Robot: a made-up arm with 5 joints.
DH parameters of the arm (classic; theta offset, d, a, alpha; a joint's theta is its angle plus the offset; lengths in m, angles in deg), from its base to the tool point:
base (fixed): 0 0.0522 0 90
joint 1: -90 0.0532 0.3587 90
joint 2: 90 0.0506 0.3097 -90
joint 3: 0 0.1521 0.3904 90
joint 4: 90 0.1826 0.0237 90
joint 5: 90 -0.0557 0.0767 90
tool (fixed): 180 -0.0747 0 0
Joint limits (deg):
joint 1: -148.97..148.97
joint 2: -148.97..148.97
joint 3: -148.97..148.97
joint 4: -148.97..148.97
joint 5: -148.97..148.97
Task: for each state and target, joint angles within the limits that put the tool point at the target. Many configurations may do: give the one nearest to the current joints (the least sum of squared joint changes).
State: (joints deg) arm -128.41 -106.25 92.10 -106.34 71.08
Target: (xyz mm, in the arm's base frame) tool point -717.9 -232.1 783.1
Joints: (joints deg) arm -144.30 -95.55 57.77 -120.19 56.12
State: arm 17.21 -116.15 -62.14 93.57 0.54
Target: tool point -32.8 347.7 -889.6
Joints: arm 29.02 -141.53 -28.35 95.11 7.97
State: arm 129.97 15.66 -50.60 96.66 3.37
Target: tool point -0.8 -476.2 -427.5
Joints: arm 103.86 38.62 -24.33 98.88 8.43
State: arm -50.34 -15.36 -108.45 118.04 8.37
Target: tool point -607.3 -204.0 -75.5
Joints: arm -18.17 -31.71 -85.56 108.84 10.93
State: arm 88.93 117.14 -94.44 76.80 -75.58
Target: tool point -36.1 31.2 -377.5
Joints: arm 64.77 83.30 -65.84 83.98 -96.88
